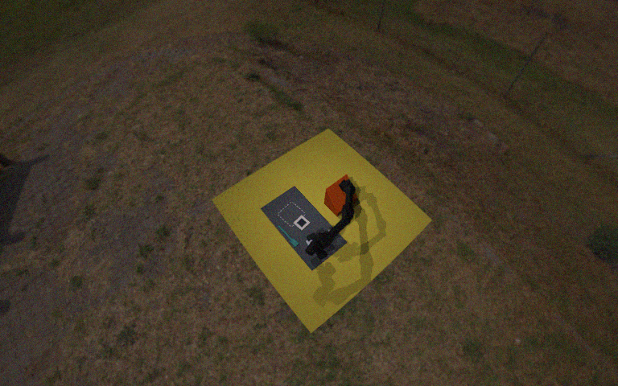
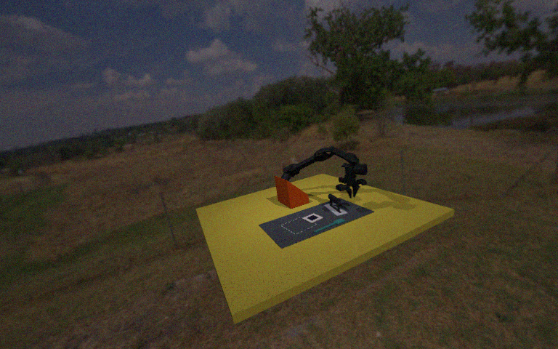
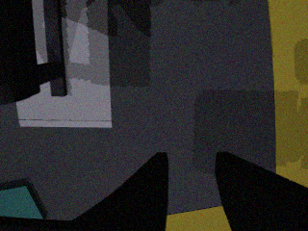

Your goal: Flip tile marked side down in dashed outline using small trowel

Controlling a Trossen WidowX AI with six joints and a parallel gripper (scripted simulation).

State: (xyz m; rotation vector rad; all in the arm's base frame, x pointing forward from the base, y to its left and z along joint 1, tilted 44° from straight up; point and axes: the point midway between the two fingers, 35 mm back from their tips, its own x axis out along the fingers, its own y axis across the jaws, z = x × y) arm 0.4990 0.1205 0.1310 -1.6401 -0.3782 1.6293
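My gripper tip is 9 cm past the trowel, 6 cm to the left of it and 5 cm above it. From my gripper tip the other things lie so: dark grey mat: 10 cm behind, 23 cm to the right, 11 cm below; teal bar: 4 cm ahead, 23 cm to the right, 8 cm below; tile: 11 cm behind, 25 cm to the right, 8 cm below.
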